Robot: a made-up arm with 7 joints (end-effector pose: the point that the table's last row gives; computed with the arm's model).
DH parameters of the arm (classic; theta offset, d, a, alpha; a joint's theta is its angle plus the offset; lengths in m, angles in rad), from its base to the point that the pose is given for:
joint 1: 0 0.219 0 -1.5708
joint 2: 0 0 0 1.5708
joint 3: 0 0.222 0.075 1.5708
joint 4: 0 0 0.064 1.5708
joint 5: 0 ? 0 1.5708
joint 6: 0 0 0.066 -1.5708
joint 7: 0 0.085 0 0
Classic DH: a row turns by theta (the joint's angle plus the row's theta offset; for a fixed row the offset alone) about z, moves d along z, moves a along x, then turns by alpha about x.
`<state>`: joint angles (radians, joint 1 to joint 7).
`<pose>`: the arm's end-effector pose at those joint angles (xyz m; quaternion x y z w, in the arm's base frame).
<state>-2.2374 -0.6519 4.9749 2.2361 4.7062 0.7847 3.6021</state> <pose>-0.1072 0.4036 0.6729 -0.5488 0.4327 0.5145 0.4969</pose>
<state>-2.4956 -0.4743 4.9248 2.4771 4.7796 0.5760 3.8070</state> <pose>0.0069 0.3270 0.7548 -0.3272 0.4520 0.5922 0.5812</pose>
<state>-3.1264 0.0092 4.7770 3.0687 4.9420 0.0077 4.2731</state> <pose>-0.0707 0.0179 0.8136 -0.0307 0.0218 0.6590 0.7512</pose>
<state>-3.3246 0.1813 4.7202 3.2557 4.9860 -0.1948 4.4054</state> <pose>-0.1845 -0.0180 0.7593 -0.0842 -0.1821 0.6186 0.7597</pose>
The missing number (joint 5, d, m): 0.283
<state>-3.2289 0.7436 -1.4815 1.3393 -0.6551 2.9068 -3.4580</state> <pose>-0.0708 0.2951 0.3615 0.1797 -0.6116 0.7501 0.1762</pose>
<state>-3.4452 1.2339 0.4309 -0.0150 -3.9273 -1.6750 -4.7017</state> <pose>-0.0377 0.0287 0.1323 -0.5031 -0.2568 -0.5812 0.5859</pose>
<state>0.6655 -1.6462 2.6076 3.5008 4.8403 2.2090 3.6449</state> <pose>-0.4107 -0.2524 0.2998 -0.5859 0.2569 0.3913 0.6615</pose>
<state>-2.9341 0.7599 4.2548 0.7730 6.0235 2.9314 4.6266</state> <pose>0.0035 0.1865 0.3391 0.3875 0.5064 -0.7573 0.1407</pose>
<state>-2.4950 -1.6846 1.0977 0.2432 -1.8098 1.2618 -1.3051</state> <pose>0.0324 -0.2101 0.3939 -0.1044 0.0054 0.9761 0.1904</pose>
